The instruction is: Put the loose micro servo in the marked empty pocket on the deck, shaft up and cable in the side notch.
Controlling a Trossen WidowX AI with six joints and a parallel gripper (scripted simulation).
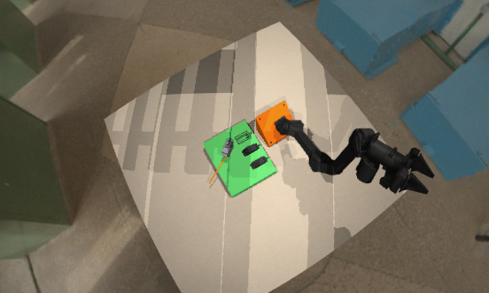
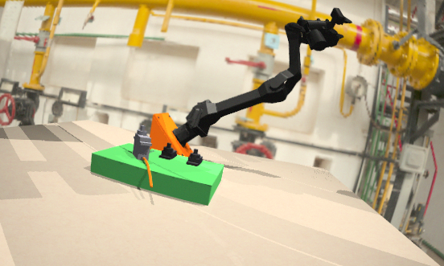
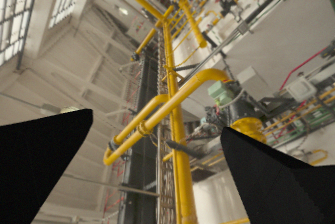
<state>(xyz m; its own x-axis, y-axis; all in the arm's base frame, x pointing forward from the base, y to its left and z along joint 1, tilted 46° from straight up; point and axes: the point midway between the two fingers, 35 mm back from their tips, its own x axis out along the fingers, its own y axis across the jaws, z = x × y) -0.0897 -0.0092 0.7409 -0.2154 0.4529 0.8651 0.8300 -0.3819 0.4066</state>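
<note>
The green deck is 590 mm below my gripper tip, 560 mm to the right of it and 360 mm ahead of it.
</note>
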